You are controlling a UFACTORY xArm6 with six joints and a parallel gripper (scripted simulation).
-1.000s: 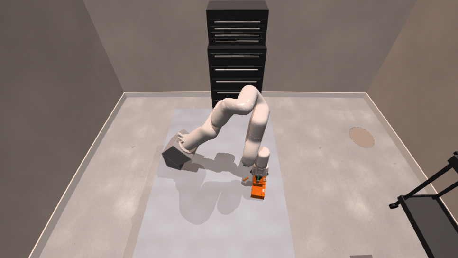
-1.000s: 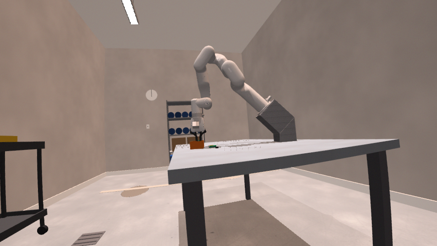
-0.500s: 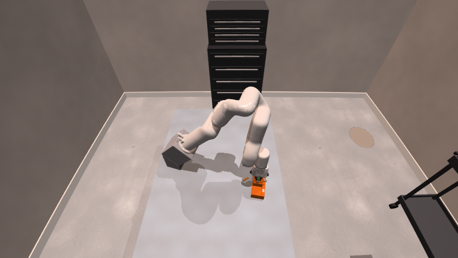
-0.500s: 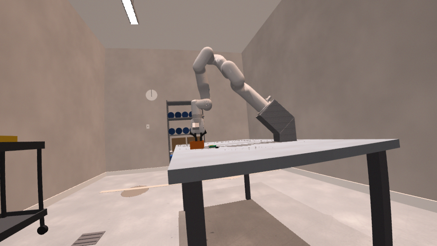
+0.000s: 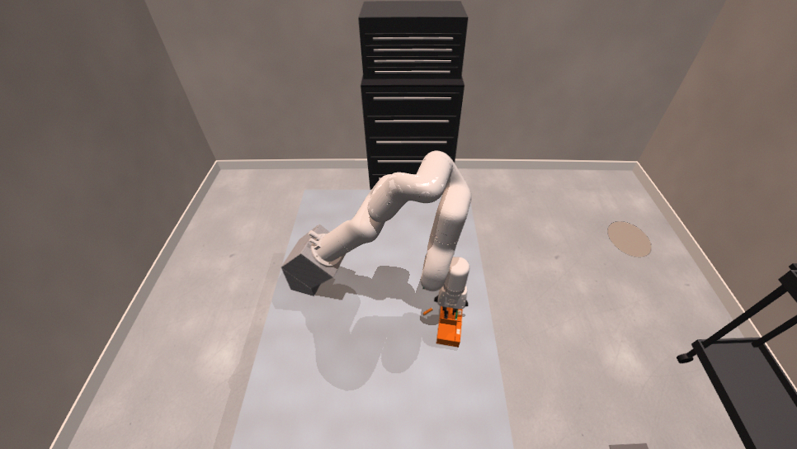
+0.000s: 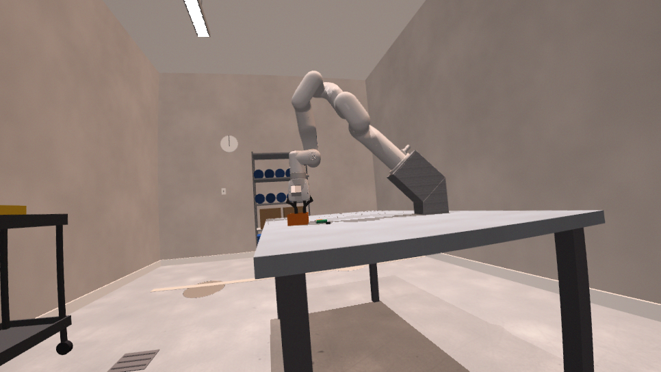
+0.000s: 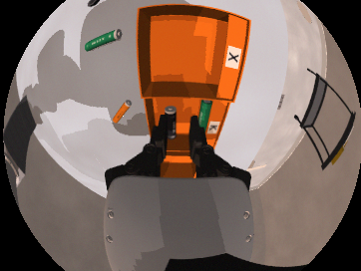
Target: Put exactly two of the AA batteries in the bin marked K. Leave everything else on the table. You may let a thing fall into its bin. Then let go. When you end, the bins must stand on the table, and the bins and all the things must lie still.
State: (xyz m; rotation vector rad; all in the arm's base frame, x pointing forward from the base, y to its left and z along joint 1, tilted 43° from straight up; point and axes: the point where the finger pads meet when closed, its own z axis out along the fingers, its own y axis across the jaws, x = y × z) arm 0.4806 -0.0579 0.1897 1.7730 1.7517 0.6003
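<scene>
My hand is 3 cm above the orange bin row and 1 cm short of it. Also, from my hand: dark AA battery: 4 cm below, 1 cm to the right, 1 cm behind; small orange piece: 8 cm behind, 5 cm below.
</scene>
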